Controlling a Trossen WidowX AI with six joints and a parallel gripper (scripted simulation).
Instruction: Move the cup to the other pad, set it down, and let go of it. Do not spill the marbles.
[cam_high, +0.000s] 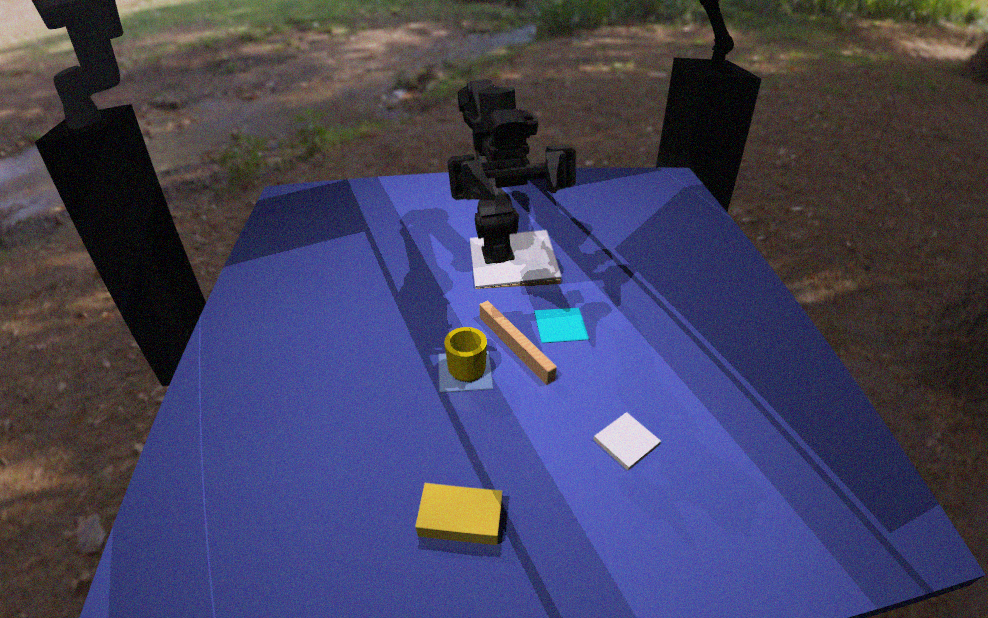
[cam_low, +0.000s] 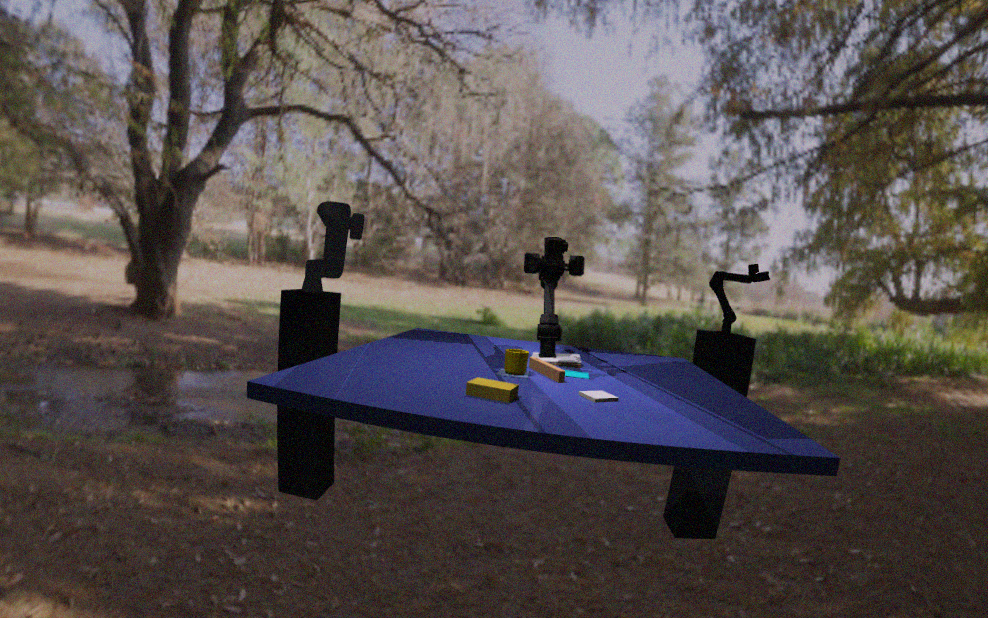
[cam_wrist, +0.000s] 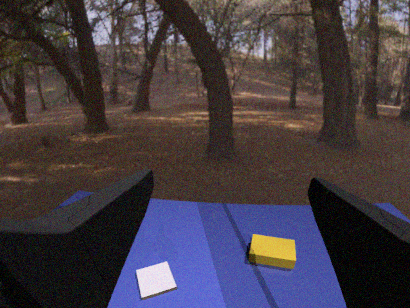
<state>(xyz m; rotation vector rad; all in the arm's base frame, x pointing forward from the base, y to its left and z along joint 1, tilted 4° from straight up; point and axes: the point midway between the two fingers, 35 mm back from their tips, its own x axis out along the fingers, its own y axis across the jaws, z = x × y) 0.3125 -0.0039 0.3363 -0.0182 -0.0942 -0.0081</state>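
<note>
Right now my gripper tip is 32 cm above the yellow cup, 9 cm to the left of it and 2 cm past it. The rest, counted from my gripper tip: pale grey-blue pad (36 cm below, 9 cm to the right, 2 cm behind); wooden bar (34 cm below, 6 cm behind, 1 cm to the left); cyan pad (36 cm below, 11 cm to the left, 11 cm behind).
</note>
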